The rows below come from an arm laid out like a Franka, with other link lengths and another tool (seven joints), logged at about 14 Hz.
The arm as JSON. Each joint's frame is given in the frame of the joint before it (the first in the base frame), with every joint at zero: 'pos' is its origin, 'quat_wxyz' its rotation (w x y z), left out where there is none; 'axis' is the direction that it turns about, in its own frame. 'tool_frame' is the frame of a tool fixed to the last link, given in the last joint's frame.
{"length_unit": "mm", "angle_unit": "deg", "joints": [
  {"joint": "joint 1", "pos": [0.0, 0.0, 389.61], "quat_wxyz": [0.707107, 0.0, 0.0, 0.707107], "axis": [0.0, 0.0, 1.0]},
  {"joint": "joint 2", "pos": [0.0, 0.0, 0.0], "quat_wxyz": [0.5, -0.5, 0.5, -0.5], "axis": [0.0, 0.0, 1.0]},
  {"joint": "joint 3", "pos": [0.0, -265.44, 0.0], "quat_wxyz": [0.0, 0.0, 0.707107, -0.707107], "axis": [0.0, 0.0, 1.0]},
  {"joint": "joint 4", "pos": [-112.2, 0.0, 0.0], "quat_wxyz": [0.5, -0.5, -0.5, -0.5], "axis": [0.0, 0.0, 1.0]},
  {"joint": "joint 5", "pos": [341.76, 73.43, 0.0], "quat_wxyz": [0.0, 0.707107, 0.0, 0.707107], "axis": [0.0, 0.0, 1.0]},
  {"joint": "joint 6", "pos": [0.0, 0.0, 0.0], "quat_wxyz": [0.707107, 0.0, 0.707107, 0.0], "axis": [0.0, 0.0, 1.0]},
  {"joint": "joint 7", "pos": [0.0, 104.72, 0.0], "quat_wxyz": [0.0, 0.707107, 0.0, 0.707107], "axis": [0.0, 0.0, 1.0]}
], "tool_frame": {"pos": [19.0, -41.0, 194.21], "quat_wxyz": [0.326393, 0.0, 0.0, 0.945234]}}
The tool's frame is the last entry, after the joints.
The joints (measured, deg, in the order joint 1, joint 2, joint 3, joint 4, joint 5, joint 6, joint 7), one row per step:
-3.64 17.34 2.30 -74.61 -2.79 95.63 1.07
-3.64 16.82 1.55 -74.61 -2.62 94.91 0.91
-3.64 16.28 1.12 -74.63 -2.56 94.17 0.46
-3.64 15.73 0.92 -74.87 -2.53 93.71 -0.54
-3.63 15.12 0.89 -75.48 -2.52 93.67 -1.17
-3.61 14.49 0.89 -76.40 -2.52 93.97 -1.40
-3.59 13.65 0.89 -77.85 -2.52 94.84 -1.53
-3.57 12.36 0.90 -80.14 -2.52 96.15 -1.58
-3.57 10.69 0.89 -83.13 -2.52 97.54 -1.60
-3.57 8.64 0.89 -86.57 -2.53 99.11 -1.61
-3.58 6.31 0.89 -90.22 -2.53 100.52 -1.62
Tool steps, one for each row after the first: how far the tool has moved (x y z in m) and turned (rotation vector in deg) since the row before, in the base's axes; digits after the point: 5 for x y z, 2 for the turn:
-0.00377 -0.00749 0.00421 -0.07 0.22 -0.59
-0.00364 -0.00409 0.00424 -0.09 0.24 0.01
-0.00284 -0.00126 0.00318 -0.08 0.19 0.79
-0.00232 0.00043 0.00179 -0.04 0.07 0.61
-0.00201 0.00058 0.00023 -0.02 0.00 0.27
-0.00174 0.00058 -0.00040 -0.03 -0.25 0.19
-0.00310 0.00079 -0.00134 -0.03 -0.31 0.14
-0.00540 0.00046 -0.00301 -0.03 -0.07 0.08
-0.00694 0.00064 -0.00235 -0.04 -0.18 0.08
-0.00890 0.00063 -0.00182 -0.03 -0.09 0.07

